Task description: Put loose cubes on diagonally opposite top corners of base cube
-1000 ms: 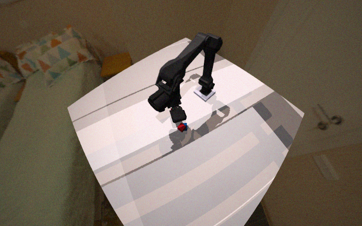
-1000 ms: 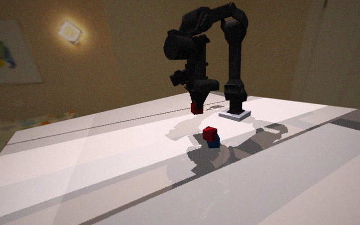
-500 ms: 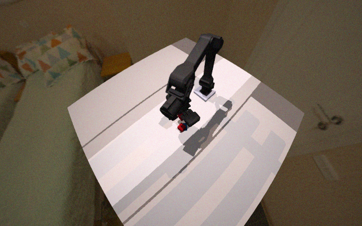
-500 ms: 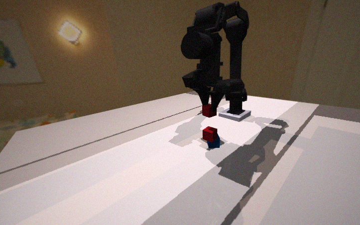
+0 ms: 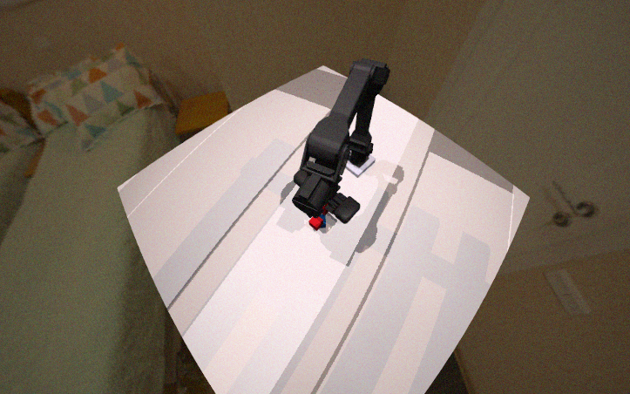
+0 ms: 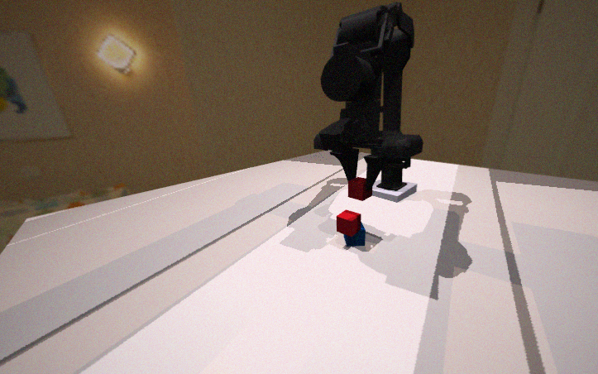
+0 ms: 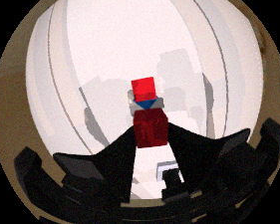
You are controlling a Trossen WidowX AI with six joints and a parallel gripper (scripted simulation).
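My gripper tip is now 90 mm above the blue base cube and 20 mm short of it.
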